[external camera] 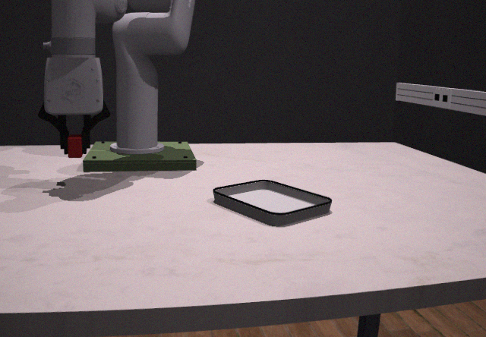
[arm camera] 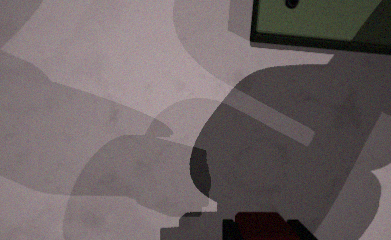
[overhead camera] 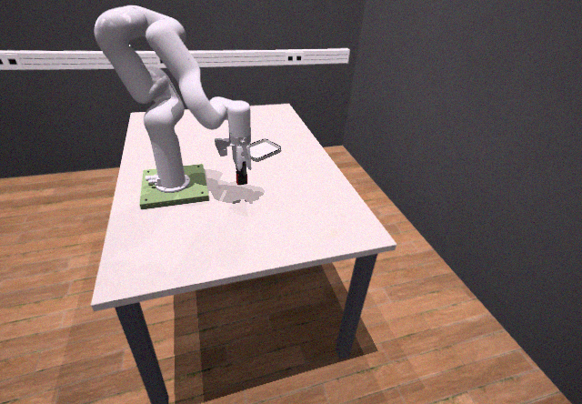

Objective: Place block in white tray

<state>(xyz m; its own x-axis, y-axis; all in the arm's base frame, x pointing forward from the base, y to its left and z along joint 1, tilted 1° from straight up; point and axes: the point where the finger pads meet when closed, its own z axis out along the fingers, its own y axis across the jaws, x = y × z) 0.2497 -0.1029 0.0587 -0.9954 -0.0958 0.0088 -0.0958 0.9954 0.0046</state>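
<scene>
Right now the white tray is 140 mm ahead of my hand, 330 mm to the left of it and 70 mm below it. From my hand the other things lie so: red block (10 mm below).
</scene>
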